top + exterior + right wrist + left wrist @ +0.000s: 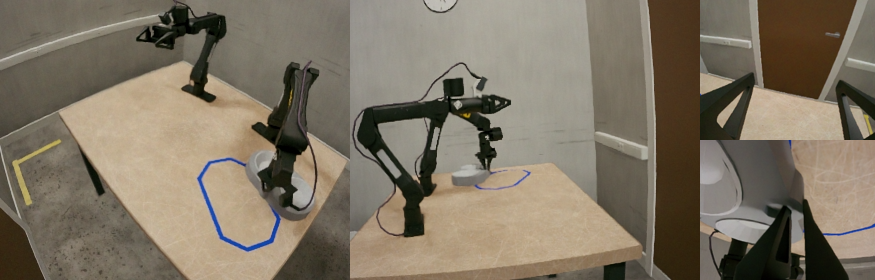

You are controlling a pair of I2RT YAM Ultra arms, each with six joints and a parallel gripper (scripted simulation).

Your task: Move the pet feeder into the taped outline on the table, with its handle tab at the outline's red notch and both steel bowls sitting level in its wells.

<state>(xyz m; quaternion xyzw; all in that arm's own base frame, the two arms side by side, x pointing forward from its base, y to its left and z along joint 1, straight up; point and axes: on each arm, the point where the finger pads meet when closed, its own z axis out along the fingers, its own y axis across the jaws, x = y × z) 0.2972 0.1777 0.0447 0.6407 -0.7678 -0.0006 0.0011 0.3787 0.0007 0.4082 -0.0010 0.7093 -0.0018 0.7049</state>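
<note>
My left gripper is now 80 mm past the pet feeder, 20 mm to the right of it and 20 mm above it. The rest, counted from my left hand: steel bowl 70 mm behind, 100 mm to the left, 10 mm below; then blue taped outline 70 mm ahead, 60 mm to the right, 40 mm below.
</note>
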